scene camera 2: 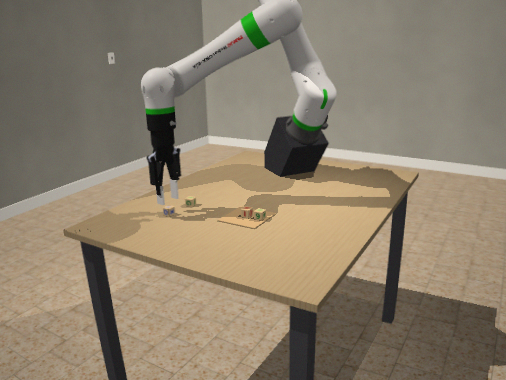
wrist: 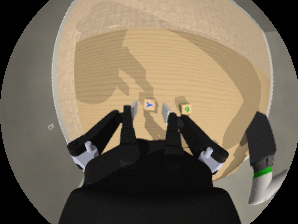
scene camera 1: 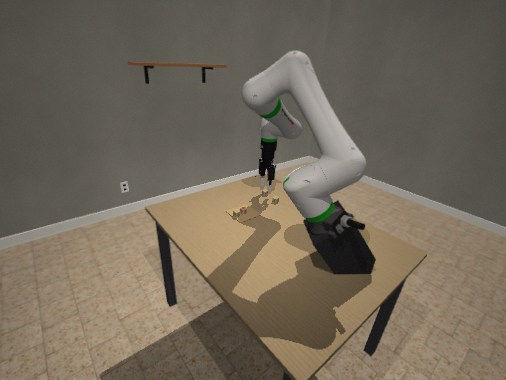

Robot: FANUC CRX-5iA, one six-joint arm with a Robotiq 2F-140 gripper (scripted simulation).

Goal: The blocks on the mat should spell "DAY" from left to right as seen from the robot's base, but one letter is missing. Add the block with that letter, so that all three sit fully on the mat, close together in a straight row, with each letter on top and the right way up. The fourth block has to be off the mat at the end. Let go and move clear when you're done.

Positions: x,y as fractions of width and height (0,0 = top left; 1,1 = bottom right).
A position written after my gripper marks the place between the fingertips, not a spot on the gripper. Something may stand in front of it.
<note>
In view: my gripper (scene camera 2: 0.33,0.53).
My gripper is seen too in the wrist view (wrist: 0.50,0.48).
</note>
